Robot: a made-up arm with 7 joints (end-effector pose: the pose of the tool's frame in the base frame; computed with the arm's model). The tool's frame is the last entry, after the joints. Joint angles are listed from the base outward.
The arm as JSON. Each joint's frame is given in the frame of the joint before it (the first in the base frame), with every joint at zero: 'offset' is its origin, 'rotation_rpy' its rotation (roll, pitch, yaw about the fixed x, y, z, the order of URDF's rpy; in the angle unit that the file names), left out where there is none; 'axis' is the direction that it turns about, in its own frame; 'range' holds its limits. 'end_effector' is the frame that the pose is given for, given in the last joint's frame.
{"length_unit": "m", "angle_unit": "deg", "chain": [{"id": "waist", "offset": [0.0, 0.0, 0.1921], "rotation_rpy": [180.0, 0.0, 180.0], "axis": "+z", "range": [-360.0, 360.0]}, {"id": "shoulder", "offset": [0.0, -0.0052, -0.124], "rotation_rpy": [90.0, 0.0, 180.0], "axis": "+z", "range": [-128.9, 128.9]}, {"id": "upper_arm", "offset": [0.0, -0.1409, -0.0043], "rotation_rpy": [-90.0, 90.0, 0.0], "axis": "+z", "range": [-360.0, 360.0]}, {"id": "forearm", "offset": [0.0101, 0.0, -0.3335], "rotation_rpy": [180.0, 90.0, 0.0], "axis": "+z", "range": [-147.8, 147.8]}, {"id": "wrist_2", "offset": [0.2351, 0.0, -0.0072], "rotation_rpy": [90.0, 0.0, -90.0], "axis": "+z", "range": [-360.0, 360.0]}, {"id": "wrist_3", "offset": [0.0, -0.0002, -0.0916], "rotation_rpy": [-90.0, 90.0, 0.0], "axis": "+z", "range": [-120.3, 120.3]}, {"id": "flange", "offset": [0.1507, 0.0, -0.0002], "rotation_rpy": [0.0, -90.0, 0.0], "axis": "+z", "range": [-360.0, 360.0]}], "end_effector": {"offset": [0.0, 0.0, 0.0], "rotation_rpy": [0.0, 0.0, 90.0]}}
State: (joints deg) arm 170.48 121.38 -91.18 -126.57 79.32 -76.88 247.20
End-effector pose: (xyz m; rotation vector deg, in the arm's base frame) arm -0.3092 0.2376 0.2960 6.71 164.04 -3.30
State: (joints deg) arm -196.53 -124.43 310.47 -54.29 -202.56 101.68 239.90
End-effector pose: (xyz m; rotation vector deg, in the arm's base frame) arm 0.2563 0.3898 -0.1125 109.79 64.83 44.25
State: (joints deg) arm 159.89 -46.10 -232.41 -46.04 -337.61 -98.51 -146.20
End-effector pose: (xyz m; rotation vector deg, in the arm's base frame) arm 0.3258 -0.1109 0.8834 32.60 89.78 80.44
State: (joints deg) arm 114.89 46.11 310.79 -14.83 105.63 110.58 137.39
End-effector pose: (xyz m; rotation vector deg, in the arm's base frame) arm -0.4075 -0.4253 0.7886 62.41 -4.75 145.95
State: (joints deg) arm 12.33 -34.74 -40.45 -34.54 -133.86 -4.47 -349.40
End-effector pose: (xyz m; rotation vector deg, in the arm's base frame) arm -0.6758 -0.0568 0.9279 20.95 120.08 28.30
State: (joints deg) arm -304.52 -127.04 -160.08 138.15 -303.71 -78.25 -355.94
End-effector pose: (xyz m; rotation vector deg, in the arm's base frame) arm -0.0158 0.0118 -0.0959 -40.77 8.21 -31.40
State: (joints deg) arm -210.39 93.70 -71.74 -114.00 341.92 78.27 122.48
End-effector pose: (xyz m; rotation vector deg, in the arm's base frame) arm -0.5864 0.0791 0.4332 45.55 107.68 31.00
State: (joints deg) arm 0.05 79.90 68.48 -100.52 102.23 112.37 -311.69
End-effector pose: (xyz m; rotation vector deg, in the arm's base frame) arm 0.3481 0.1752 0.6197 -66.35 121.16 42.36
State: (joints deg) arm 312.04 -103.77 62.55 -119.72 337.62 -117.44 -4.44
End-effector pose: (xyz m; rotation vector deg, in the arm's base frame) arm -0.2106 -0.0800 0.1273 -89.55 -59.93 59.34
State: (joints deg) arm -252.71 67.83 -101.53 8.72 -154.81 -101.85 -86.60
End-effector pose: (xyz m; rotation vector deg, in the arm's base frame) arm -0.0386 -0.7289 0.5582 91.19 -22.77 -133.05
